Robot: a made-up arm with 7 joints. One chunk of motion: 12 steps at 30 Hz.
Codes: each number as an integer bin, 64 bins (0 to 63) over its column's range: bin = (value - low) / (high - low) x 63, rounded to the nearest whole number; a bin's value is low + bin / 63 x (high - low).
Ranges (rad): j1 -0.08..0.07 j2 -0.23..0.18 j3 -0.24..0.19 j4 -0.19..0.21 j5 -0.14..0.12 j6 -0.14..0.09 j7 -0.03..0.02
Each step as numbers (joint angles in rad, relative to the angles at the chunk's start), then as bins.
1 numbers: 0.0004 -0.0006 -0.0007 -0.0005 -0.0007 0.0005 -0.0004
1 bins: 34 35 35 30 34 38 37
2 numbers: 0.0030 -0.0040 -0.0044 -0.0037 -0.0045 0.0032 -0.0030
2 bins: 35 35 35 29 33 39 34
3 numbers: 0.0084 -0.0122 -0.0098 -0.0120 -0.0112 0.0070 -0.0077
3 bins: 37 33 34 28 31 40 28
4 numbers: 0.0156 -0.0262 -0.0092 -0.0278 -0.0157 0.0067 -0.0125
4 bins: 40 31 34 26 30 40 22
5 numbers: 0.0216 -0.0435 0.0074 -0.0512 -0.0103 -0.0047 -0.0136
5 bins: 43 29 36 22 31 37 21
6 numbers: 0.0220 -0.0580 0.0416 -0.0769 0.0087 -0.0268 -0.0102
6 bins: 43 26 41 18 36 31 25
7 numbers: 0.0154 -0.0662 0.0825 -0.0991 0.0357 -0.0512 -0.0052
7 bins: 40 25 47 14 43 24 31
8 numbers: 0.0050 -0.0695 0.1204 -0.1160 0.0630 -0.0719 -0.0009
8 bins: 36 25 53 12 49 19 37
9 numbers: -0.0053 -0.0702 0.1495 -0.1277 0.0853 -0.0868 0.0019
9 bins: 31 25 57 10 55 15 40
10 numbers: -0.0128 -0.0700 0.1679 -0.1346 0.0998 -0.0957 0.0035
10 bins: 28 25 60 9 58 12 42
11 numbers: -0.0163 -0.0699 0.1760 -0.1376 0.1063 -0.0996 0.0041
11 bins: 27 25 61 8 60 11 43
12 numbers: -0.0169 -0.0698 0.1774 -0.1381 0.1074 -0.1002 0.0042
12 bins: 27 25 61 8 60 11 43
